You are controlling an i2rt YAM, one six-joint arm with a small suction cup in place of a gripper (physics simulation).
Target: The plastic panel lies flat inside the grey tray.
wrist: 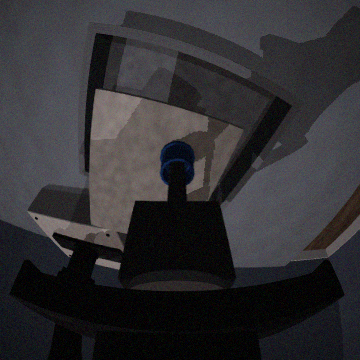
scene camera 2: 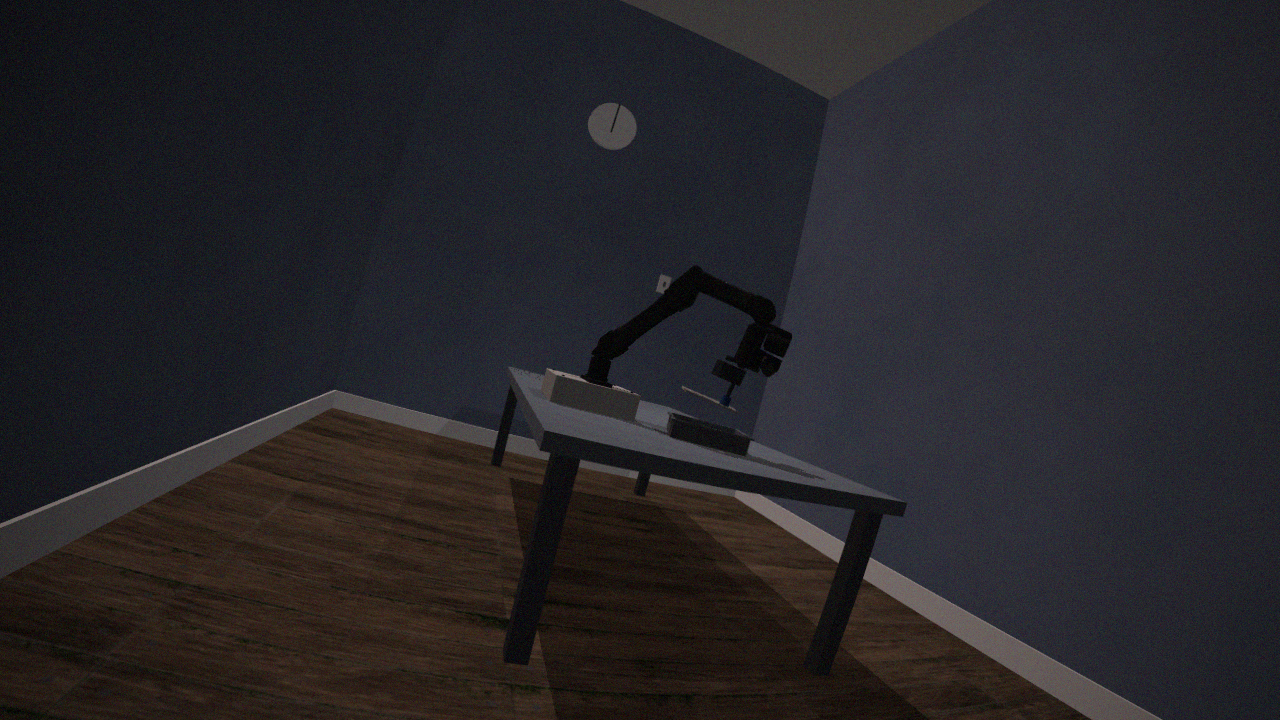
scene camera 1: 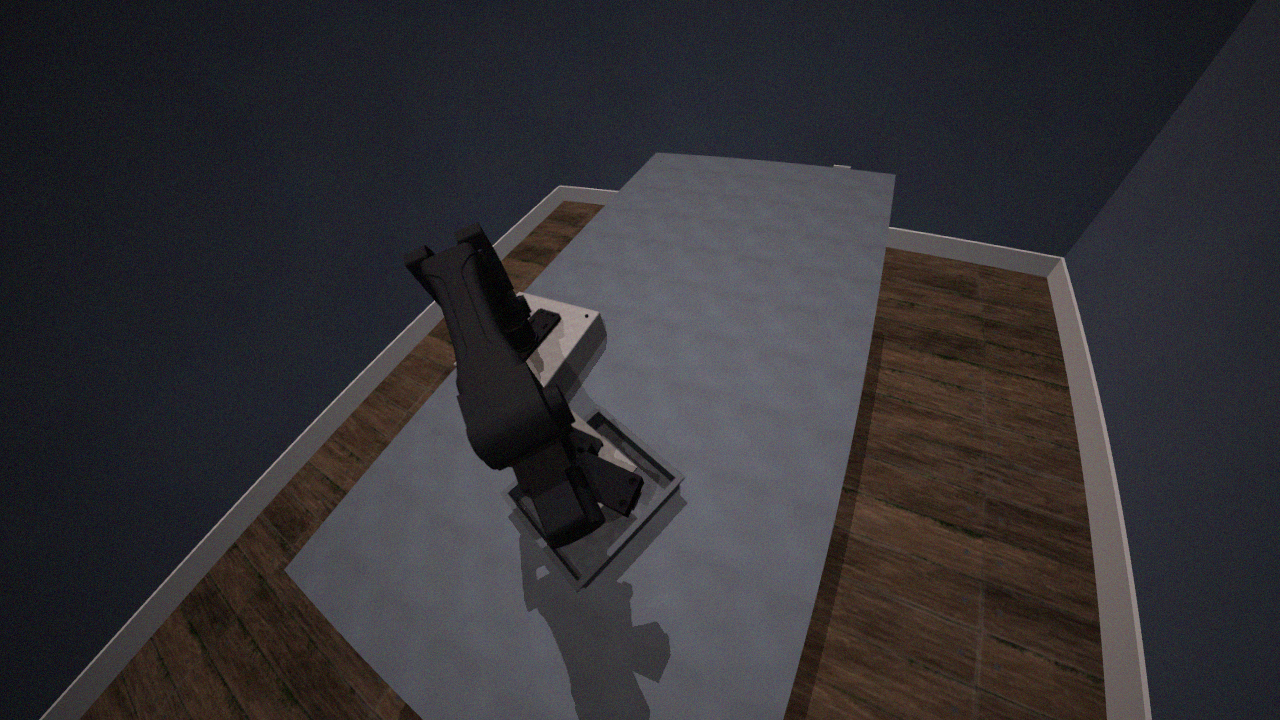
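Pixels of known places: hand, its tool point: (wrist: pixel 176 151) (scene camera 2: pixel 722 408); arm's base, origin of its link: (wrist: pixel 87 246) (scene camera 2: pixel 595 382) (scene camera 1: pixel 525 343).
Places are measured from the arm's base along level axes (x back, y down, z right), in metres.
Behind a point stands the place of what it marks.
The pale, thin plastic panel (scene camera 2: pixel 702 394) {z 0.201, x -0.268, y -0.048 m} (wrist: pixel 120 165) {z 0.167, x -0.320, y -0.043 m} hangs from my blue suction cup (scene camera 2: pixel 725 400) (wrist: pixel 177 160) {z 0.216, x -0.330, y -0.027 m}, a little above the grey tray (scene camera 1: pixel 657 506) {z 0.177, x -0.431, y 0.029 m} (scene camera 2: pixel 707 433) {z 0.308, x -0.266, y 0.044 m} (wrist: pixel 235 66) {z 0.263, x -0.403, y 0.028 m}. My cup touches the panel's top face, off its middle, and is shut on it. In scene camera 2 the panel slopes slightly more than the tray's top edge, and a gap shows between them. In the wrist view the panel covers the near part of the tray's opening, and its near end reaches towards the base box. The arm hides the cup and much of the panel in scene camera 1.
The arm stands on a pale base box (scene camera 1: pixel 572 335) {z -0.063, x -0.092, y -0.001 m} (scene camera 2: pixel 590 394) {z 0.112, x 0.025, y 0.032 m} (wrist: pixel 50 225) {z -0.085, x -0.069, y -0.001 m} beside the tray. Both rest on a long blue-grey table (scene camera 1: pixel 742 358) {z -0.202, x -0.436, y 0.078 m} (scene camera 2: pixel 617 447) {z 0.637, x 0.046, y 0.080 m}. The arm's shadow falls across the tray and the table.
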